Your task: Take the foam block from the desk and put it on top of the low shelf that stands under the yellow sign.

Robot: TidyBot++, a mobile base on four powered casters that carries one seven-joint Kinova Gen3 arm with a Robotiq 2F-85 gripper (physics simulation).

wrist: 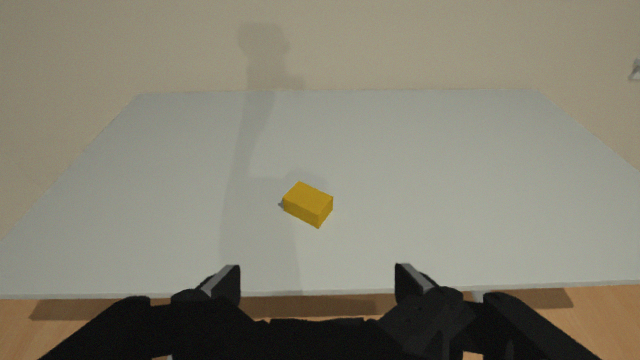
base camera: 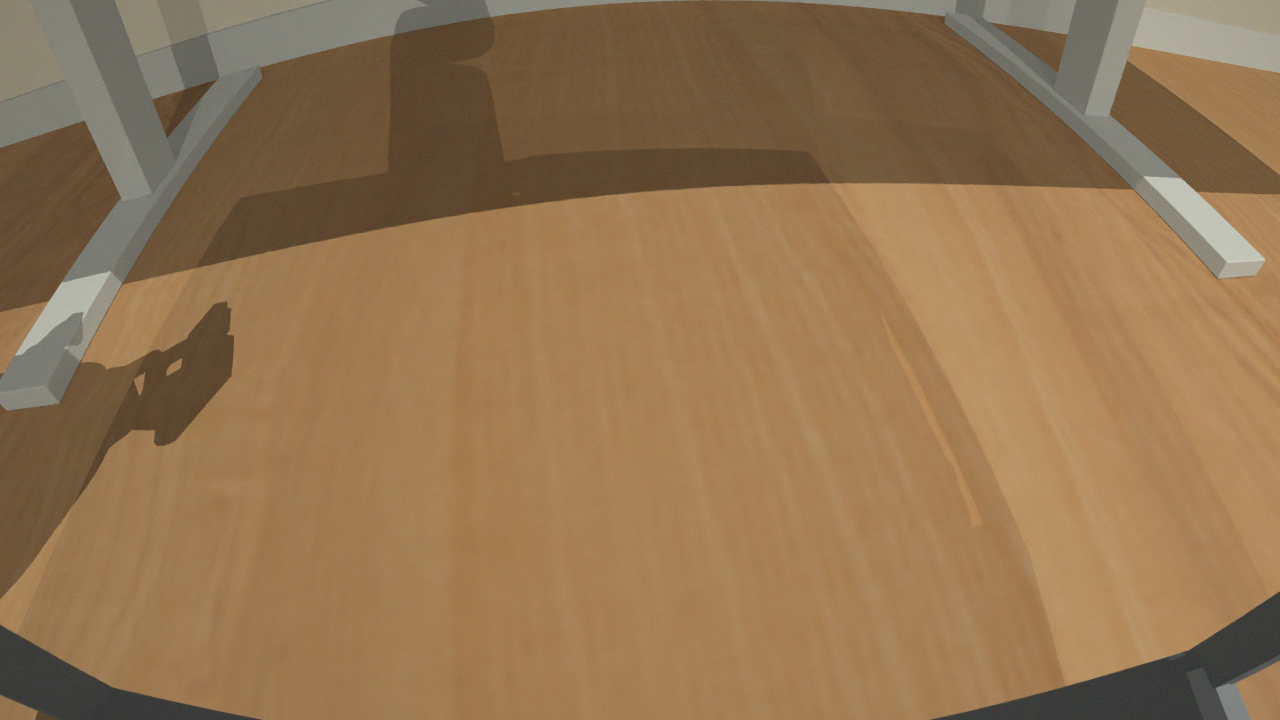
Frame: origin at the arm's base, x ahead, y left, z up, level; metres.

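Seen in the pictures: gripper, fingertip midpoint: [wrist: 317,281].
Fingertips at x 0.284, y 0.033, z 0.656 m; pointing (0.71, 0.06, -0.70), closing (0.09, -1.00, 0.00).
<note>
Pixels of each thing's middle, then the offset from my fingertips to it. "pt": a spot on its surface instead. Level surfaces: height alone.
- yellow foam block, body centre: [wrist: 308,203] 0.311 m down, 0.319 m ahead, 0.051 m left
- light grey desk, its level: 0.333 m down
- desk's left leg foot, surface spot: [base camera: 143,223] pt 1.032 m down, 0.370 m ahead, 0.523 m left
- wooden floor, its level: 1.053 m down
A yellow foam block [wrist: 308,204] lies flat on the light grey desk [wrist: 450,175], near the middle of its top and turned at an angle, in the wrist view. My gripper [wrist: 317,281] is open and empty, with its two fingertips wide apart near the desk's front edge in that view. The block shows beyond the fingertips and apart from them, slightly left of the midline between them. The low shelf and the yellow sign do not show in either view.
In the base camera view, the desk's left leg foot [base camera: 143,223] and right leg foot [base camera: 1118,147] stand on the wooden floor [base camera: 626,402]. A beige wall [wrist: 400,45] rises behind the desk. Shadows of the arm fall on the floor and the desk.
</note>
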